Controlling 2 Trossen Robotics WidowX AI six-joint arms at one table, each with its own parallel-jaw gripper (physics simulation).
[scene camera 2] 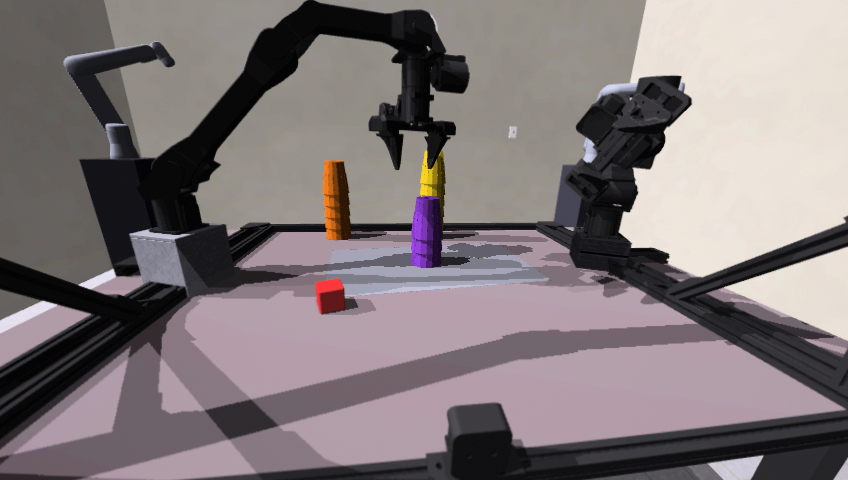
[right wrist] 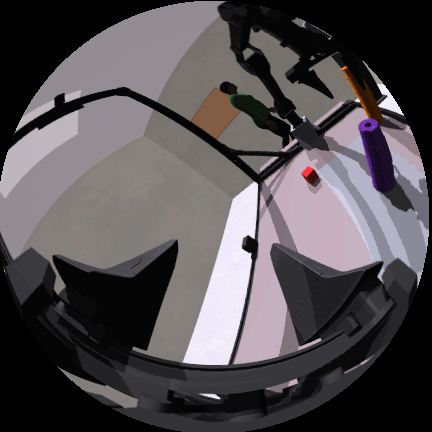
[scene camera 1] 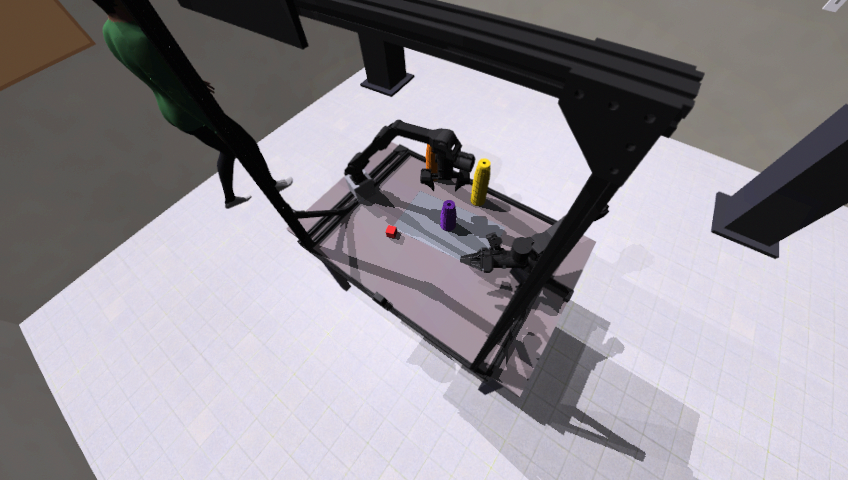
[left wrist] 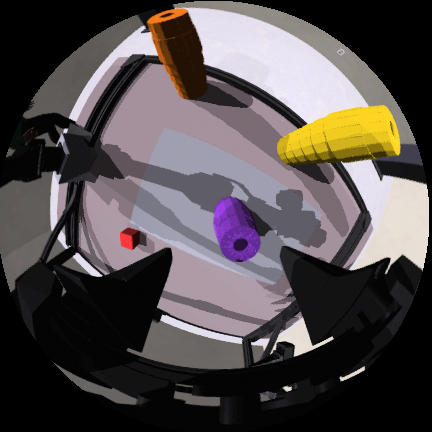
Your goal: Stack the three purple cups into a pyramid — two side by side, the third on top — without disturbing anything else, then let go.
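Seen in the pictures: left gripper, fingertip midpoint: (scene camera 2: 414,169) (right wrist: 347,93) (scene camera 1: 444,190) (left wrist: 227,253); right gripper, fingertip midpoint: (scene camera 2: 595,151) (right wrist: 225,247) (scene camera 1: 460,258); left arm's base at its link origin: (scene camera 2: 180,228) (right wrist: 297,122) (scene camera 1: 358,178) (left wrist: 58,157); right arm's base at its link origin: (scene camera 2: 600,234) (scene camera 1: 531,267).
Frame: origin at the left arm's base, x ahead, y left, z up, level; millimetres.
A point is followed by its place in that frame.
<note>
The purple cups (scene camera 1: 448,216) @(z 2, x 436, y 204 mm) (scene camera 2: 426,233) @(z -26, x 418, y 191 mm) (left wrist: 231,220) @(z 27, x 387, y 232 mm) (right wrist: 377,160) @(z -18, x 443, y 212 mm) are nested upside down in one upright stack on the pale blue mat (scene camera 1: 425,205) @(z -105, x 258, y 205 mm) (scene camera 2: 368,288) @(z -106, x 336, y 63 mm) (left wrist: 162,150) @(z -106, x 208, y 198 mm). Single cups in it are hard to tell apart. My left gripper (scene camera 1: 444,185) @(z 104, x 380, y 223 mm) (scene camera 2: 413,167) @(z 104, x 380, y 223 mm) (left wrist: 227,253) @(z 104, x 380, y 223 mm) is open and empty, pointing down; it hangs above the height of the purple stack, apart from it and slightly left of it in scene camera 2. My right gripper (scene camera 1: 477,249) (right wrist: 225,247) @(z 152, x 680, y 61 mm) is open and empty, off to the stack's lower right in scene camera 1.
A tall yellow cup stack (scene camera 1: 480,183) @(z 48, x 404, y 403 mm) (scene camera 2: 437,185) @(z 51, x 402, y 401 mm) (left wrist: 340,135) stands behind the purple one. An orange cup stack (scene camera 1: 430,155) @(z 60, x 140, y 324 mm) (scene camera 2: 336,199) (left wrist: 180,57) @(z 34, x 154, y 333 mm) (right wrist: 367,100) stands at the back left. A red cube (scene camera 1: 390,231) @(z -66, x 309, y -20 mm) (scene camera 2: 330,296) @(z -77, x 312, y -30 mm) (left wrist: 129,239) @(z -66, x 306, y 3 mm) (right wrist: 310,175) @(z -77, x 319, y -4 mm) lies near the mat's front left corner.
</note>
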